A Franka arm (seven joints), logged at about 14 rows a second.
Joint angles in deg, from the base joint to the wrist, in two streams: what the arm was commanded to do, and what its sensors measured. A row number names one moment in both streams.
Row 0, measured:
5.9, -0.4, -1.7, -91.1, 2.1, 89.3, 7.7
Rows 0 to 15, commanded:
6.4, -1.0, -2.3, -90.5, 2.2, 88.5, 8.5
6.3, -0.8, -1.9, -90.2, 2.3, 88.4, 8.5
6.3, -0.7, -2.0, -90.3, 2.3, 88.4, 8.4
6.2, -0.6, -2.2, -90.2, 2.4, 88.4, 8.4
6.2, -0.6, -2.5, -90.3, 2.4, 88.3, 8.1
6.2, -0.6, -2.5, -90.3, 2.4, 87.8, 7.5
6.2, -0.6, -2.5, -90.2, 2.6, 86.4, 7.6
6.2, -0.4, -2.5, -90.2, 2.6, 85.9, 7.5
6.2, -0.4, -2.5, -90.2, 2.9, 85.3, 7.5
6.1, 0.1, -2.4, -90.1, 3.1, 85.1, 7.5
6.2, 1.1, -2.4, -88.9, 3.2, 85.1, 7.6
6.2, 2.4, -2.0, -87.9, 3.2, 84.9, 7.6
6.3, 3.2, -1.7, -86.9, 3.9, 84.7, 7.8
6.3, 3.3, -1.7, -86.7, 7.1, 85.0, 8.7
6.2, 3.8, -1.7, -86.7, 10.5, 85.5, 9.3
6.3, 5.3, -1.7, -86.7, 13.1, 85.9, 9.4
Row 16, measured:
6.1, 2.3, -1.6, -89.4, 8.6, 86.4, 8.0
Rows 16 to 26, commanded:
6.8, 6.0, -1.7, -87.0, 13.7, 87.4, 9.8
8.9, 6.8, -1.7, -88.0, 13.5, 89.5, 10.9
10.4, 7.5, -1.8, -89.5, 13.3, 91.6, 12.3
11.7, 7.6, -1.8, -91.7, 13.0, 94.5, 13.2
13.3, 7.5, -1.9, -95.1, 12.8, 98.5, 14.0
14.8, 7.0, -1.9, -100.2, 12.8, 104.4, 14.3
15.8, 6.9, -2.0, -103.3, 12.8, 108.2, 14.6
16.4, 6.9, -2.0, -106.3, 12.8, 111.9, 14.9
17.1, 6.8, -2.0, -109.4, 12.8, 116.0, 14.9
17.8, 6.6, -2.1, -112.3, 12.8, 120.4, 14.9
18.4, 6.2, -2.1, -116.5, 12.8, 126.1, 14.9
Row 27, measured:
17.1, 8.9, -1.5, -110.0, 12.4, 119.5, 13.8
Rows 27 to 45, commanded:
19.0, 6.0, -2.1, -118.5, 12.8, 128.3, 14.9
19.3, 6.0, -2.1, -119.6, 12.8, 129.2, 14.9
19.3, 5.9, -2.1, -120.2, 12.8, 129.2, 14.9
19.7, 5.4, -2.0, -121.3, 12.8, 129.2, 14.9
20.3, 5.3, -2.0, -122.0, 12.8, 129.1, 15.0
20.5, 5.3, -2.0, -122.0, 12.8, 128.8, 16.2
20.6, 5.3, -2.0, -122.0, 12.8, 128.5, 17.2
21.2, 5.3, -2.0, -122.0, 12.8, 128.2, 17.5
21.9, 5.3, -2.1, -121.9, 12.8, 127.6, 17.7
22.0, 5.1, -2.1, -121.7, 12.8, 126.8, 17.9
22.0, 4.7, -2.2, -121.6, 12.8, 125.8, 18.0
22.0, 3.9, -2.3, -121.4, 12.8, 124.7, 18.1
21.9, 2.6, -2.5, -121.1, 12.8, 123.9, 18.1
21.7, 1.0, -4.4, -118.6, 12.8, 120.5, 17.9
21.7, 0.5, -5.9, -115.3, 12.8, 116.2, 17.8
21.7, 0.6, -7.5, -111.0, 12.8, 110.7, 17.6
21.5, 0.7, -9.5, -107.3, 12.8, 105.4, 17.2
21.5, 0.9, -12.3, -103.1, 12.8, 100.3, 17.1
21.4, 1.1, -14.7, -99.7, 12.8, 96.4, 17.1
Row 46, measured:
21.0, 0.0, -10.4, -107.0, 12.4, 104.0, 16.9
